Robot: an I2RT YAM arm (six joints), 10 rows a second.
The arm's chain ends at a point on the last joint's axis. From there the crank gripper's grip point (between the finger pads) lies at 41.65 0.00 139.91 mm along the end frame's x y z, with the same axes.
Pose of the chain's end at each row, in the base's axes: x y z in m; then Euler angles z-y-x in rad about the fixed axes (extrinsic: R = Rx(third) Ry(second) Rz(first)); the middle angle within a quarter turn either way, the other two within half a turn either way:
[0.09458 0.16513 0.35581 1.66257 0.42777 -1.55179]
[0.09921 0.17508 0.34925 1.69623 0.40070 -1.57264]
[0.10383 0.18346 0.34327 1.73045 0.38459 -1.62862]
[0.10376 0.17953 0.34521 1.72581 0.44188 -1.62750]
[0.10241 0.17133 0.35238 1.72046 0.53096 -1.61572]
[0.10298 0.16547 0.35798 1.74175 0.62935 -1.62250]
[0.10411 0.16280 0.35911 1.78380 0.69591 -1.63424]
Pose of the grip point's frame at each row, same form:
[0.14915 0.29478 0.31679 1.66257 0.42777 -1.55179]
[0.14899 0.30586 0.30769 1.69623 0.40070 -1.57264]
[0.15018 0.31304 0.29458 1.73045 0.38459 -1.62862]
[0.15778 0.30621 0.29680 1.72581 0.44188 -1.62750]
[0.16790 0.29315 0.30568 1.72046 0.53096 -1.61572]
[0.17961 0.28047 0.31093 1.74175 0.62935 -1.62250]
[0.18705 0.27301 0.31132 1.78380 0.69591 -1.63424]

